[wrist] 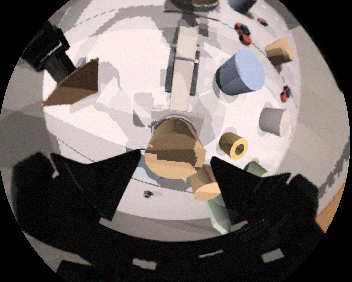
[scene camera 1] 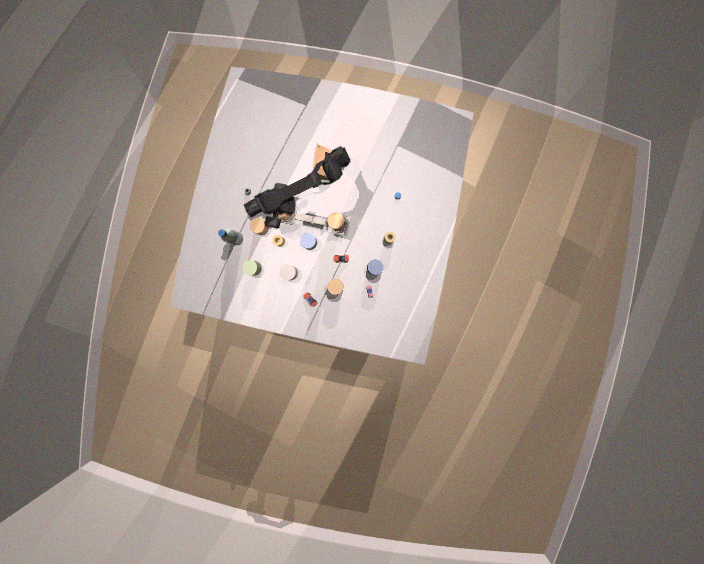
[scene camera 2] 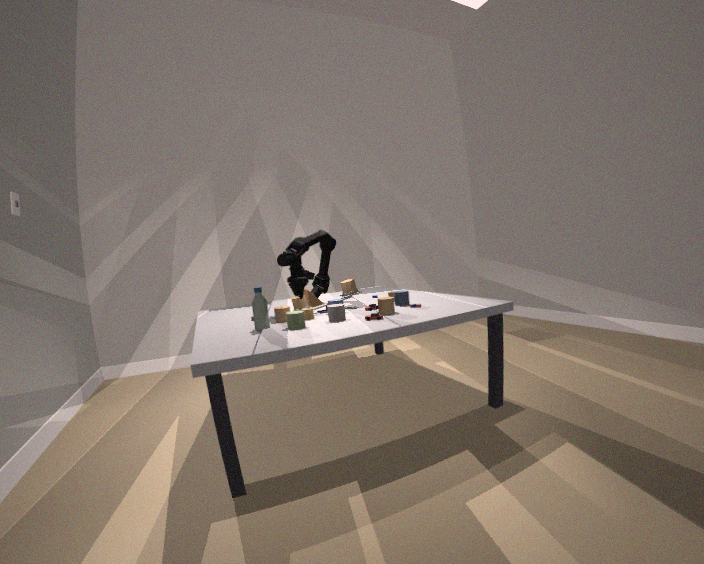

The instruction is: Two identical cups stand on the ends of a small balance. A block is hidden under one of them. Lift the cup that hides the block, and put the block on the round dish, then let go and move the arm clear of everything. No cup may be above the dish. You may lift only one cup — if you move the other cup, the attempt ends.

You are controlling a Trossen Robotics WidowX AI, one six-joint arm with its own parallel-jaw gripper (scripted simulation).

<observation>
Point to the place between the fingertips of my gripper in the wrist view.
177, 156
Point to a grey cylinder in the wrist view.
274, 121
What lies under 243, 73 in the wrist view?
A lavender cylinder.
</observation>
